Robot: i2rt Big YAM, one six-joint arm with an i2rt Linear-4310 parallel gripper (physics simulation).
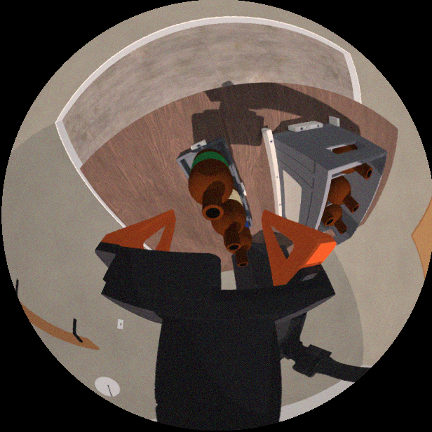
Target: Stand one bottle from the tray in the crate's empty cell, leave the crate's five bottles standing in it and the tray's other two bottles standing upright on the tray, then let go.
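Observation:
My gripper [218, 214] is open, its two orange fingers wide apart, with nothing held. A brown bottle with a green band [210, 182] stands at the far end of the tray [185, 159], its mouth a little beyond the fingertips and roughly between them. A second brown bottle [228, 218] and a third brown bottle [245, 240] stand in a row nearer to me, partly hidden by one another. The grey crate [296, 155] stands to the right with several brown bottles inside, among them one bottle [339, 190] near the middle. Its wall hides part of the cells.
A white strip [272, 170] lies along the crate's left side, between crate and tray. The crate's high wall stands close to the right finger. The wooden table [135, 150] carries tray and crate; the arm's shadow falls beyond them. A black arm part shows at the lower right.

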